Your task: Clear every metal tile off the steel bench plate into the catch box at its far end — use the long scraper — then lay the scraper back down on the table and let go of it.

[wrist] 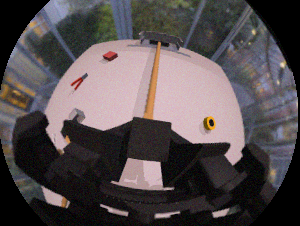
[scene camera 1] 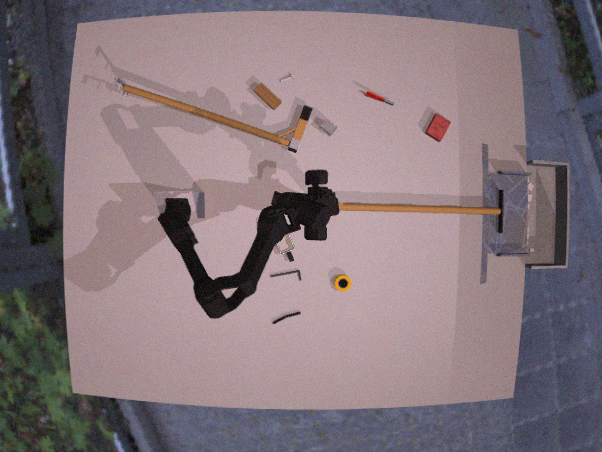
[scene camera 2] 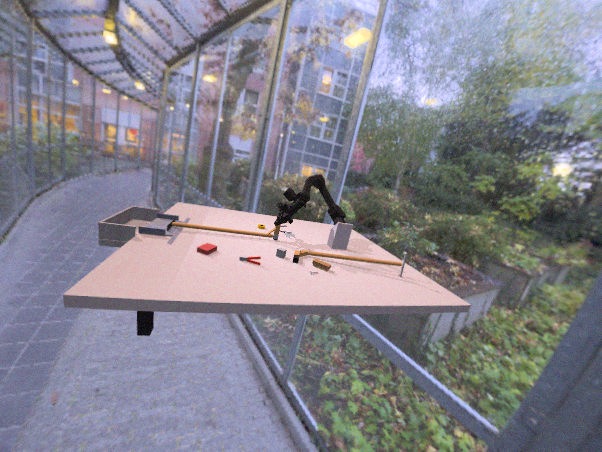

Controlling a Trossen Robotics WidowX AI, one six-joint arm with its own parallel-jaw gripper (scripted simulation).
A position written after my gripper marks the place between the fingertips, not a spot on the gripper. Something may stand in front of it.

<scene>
In view: my gripper (scene camera 1: 333, 206) and a long scraper (scene camera 1: 499, 211).
The long scraper is seen too in the wrist view (wrist: 150, 139). My gripper shows as well in the wrist view (wrist: 148, 122).
</scene>
